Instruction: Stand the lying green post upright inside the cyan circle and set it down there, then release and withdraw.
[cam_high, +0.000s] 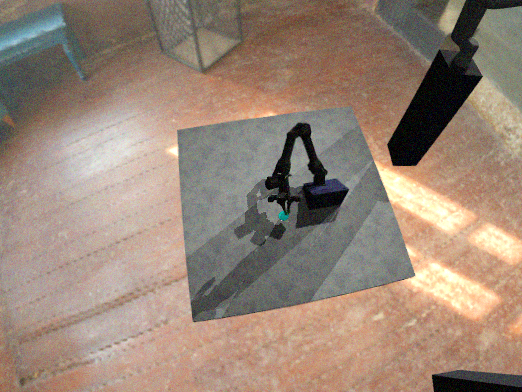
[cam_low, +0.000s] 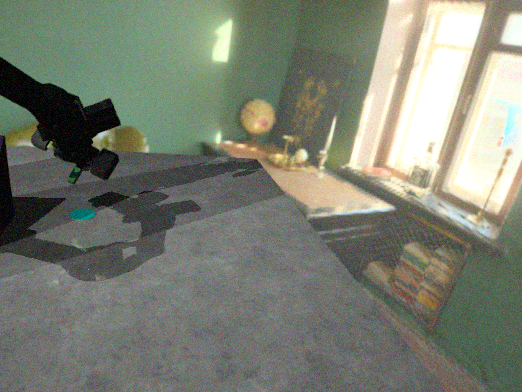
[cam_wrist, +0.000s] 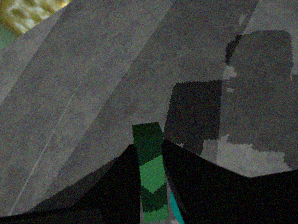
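Now: the cyan circle 12 cm below my gripper tip, 3 cm to the right of it and 1 cm ahead of it. Round my gripper tip: green post: 2 cm below, 1 cm to the right, 1 cm behind.
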